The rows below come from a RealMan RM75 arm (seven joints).
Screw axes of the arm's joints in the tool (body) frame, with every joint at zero. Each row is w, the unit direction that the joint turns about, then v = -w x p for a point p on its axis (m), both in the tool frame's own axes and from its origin. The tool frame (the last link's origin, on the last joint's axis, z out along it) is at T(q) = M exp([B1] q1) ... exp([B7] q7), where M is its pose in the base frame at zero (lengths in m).
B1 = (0, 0, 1, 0, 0, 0)
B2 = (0, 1, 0, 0.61, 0, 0)
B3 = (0, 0, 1, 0, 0, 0)
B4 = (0, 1, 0, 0.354, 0, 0)
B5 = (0, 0, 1, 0, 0, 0)
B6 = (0, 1, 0, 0.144, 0, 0)
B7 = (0, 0, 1, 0, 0, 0)
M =
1 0 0 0
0 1 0 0
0 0 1 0.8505
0 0 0 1
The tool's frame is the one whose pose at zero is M.
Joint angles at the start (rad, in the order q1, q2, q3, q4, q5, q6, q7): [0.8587 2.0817 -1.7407 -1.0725 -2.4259 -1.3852 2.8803]
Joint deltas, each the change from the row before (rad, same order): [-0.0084 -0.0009 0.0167 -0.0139 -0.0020 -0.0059 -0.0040]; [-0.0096 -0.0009 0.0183 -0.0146 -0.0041 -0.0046 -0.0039]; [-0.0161 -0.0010 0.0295 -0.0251 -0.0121 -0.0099 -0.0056]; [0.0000 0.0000 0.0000 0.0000 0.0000 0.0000 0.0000]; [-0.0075 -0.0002 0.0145 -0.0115 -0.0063 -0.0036 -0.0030]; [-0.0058 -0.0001 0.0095 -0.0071 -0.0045 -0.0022 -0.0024]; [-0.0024 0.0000 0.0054 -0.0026 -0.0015 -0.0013 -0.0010]
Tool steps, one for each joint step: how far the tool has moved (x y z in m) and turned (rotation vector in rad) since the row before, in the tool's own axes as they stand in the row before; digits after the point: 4 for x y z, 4 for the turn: [0.0000 -0.0017 -0.0031 -0.0032 -0.0122 0.0068]; [0.0001 -0.0024 -0.0033 -0.0009 -0.0141 0.0084]; [0.0008 -0.0044 -0.0054 0.0036 -0.0197 0.0132]; [0.0000 0.0000 0.0000 0.0000 0.0000 0.0000]; [0.0002 -0.0023 -0.0026 0.0026 -0.0103 0.0065]; [0.0005 -0.0017 -0.0015 0.0020 -0.0061 0.0049]; [0.0002 -0.0009 -0.0007 0.0001 -0.0029 0.0034]
